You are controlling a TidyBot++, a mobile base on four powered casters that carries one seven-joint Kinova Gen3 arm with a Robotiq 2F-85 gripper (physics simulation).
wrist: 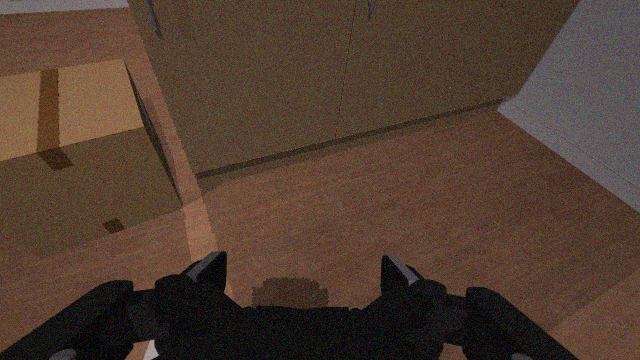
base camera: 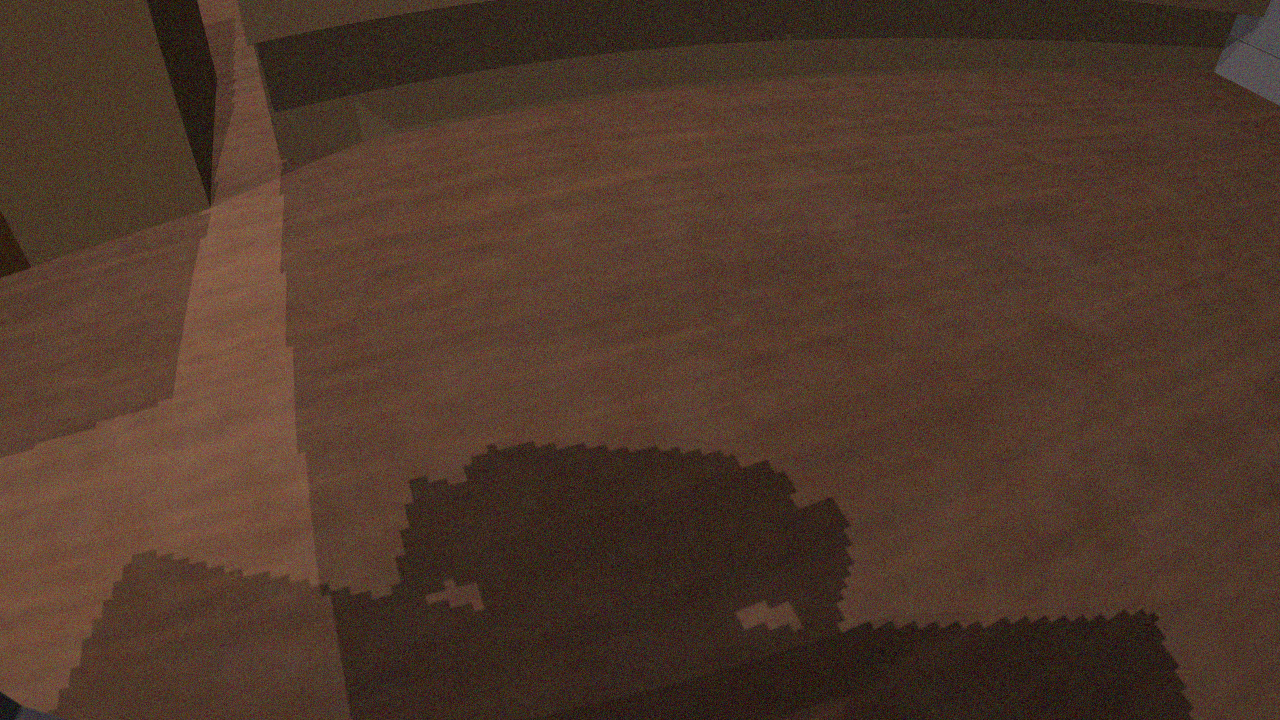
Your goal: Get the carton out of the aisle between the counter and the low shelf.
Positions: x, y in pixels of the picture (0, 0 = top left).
Labels:
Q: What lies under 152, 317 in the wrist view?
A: My gripper.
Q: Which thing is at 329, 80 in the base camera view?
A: A counter.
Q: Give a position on a counter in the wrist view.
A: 247, 94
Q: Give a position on a tan cardboard carton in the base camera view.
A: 114, 114

